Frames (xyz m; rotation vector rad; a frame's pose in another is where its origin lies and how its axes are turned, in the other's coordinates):
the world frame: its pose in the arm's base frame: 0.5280 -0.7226 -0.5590 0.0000 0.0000 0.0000
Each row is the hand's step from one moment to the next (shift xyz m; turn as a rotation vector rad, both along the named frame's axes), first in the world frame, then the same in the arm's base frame.
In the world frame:
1: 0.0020 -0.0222 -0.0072 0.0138 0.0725 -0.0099
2: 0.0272 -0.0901 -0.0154 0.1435 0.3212 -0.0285
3: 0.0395 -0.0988 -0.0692 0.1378 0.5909 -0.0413
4: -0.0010 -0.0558 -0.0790 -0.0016 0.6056 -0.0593
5: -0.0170 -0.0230 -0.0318 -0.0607 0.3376 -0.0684
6: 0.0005 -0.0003 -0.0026 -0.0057 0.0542 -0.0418
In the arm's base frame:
1: 0.0020 -0.0222 -0.0072 0.0138 0.0725 -0.0099
2: 0.0272 -0.0901 -0.0154 0.1435 0.3212 -0.0285
3: 0.0395 -0.0988 -0.0692 0.1378 0.5909 -0.0413
4: -0.0010 -0.0558 -0.0790 -0.0016 0.6056 -0.0593
5: -0.0170 -0.0230 -0.0318 -0.0607 0.3376 -0.0684
6: 0.0005 -0.0003 -0.0026 -0.0057 0.0542 -0.0418

